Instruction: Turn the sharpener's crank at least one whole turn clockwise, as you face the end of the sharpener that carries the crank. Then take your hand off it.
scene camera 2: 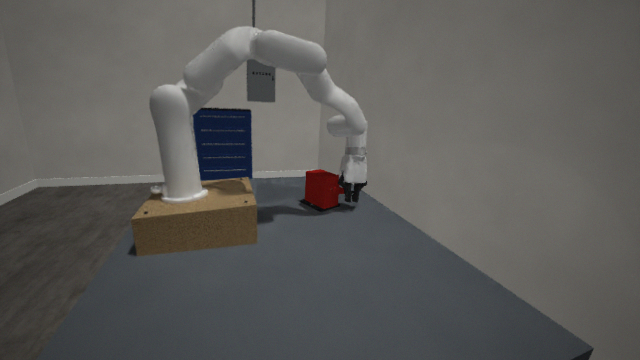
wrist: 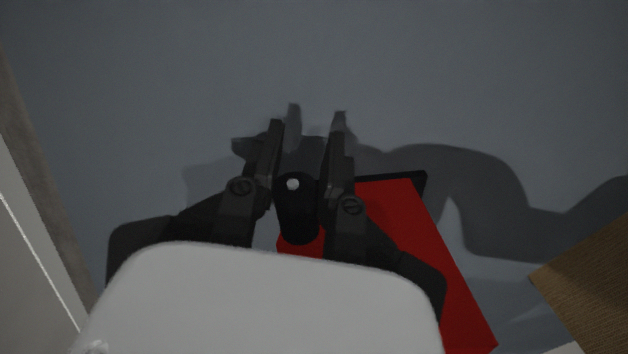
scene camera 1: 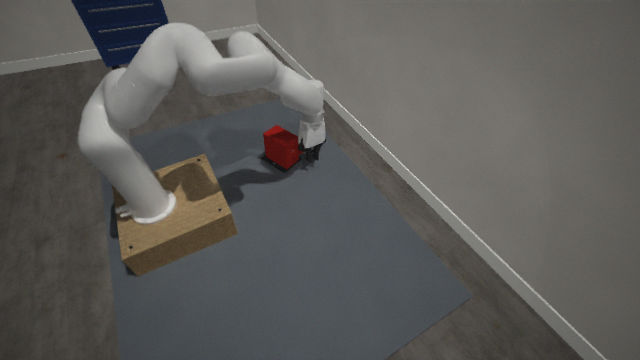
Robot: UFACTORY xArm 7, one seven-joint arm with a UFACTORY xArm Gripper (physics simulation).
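Places are measured from the arm's base along level axes (x down, y right, z back), in millimetres.
Where they show: gripper, fingertip midpoint: (scene camera 2: 351, 201) (wrist: 304, 144) (scene camera 1: 312, 160); arm's base at its link origin: (scene camera 2: 185, 196) (scene camera 1: 154, 207).
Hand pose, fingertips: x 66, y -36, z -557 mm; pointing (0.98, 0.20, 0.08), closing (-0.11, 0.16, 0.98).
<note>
Things, the pixels of their centre, and the offset from my fingertips. "spot": a spot on its surface instead. Level surfaces: height alone.
- red box-shaped sharpener at a spot on its surface: (wrist: 405, 215) spot: dx -7, dy -30, dz +85 mm
- crank's black cylindrical handle at a spot on its surface: (wrist: 298, 215) spot: dx -40, dy -15, dz +0 mm
- blue-grey table surface at its surface level: dx +40 mm
The red box-shaped sharpener (scene camera 1: 280, 147) (scene camera 2: 321, 190) (wrist: 405, 215) stands upright on a thin black base. Its crank end faces the wall side, where a small red part sticks out in scene camera 2. The crank's black cylindrical handle (wrist: 298, 215) has a pale spot on its end and sits between the fingers in the wrist view. My gripper (scene camera 1: 312, 157) (scene camera 2: 352, 199) (wrist: 304, 144) points down beside the sharpener's crank end and is shut on that handle. The fingers and the white gripper body hide much of the crank in the scene views.
The wooden block (scene camera 1: 180, 240) (scene camera 2: 195, 232) (wrist: 595, 280) under the arm's base stands to the left of the sharpener. The blue-grey table surface (scene camera 1: 300, 275) (scene camera 2: 310, 285) bears both. A pale wall (scene camera 1: 475, 125) (scene camera 2: 475, 125) runs along the right. A blue cabinet (scene camera 1: 125, 37) (scene camera 2: 225, 137) stands behind.
</note>
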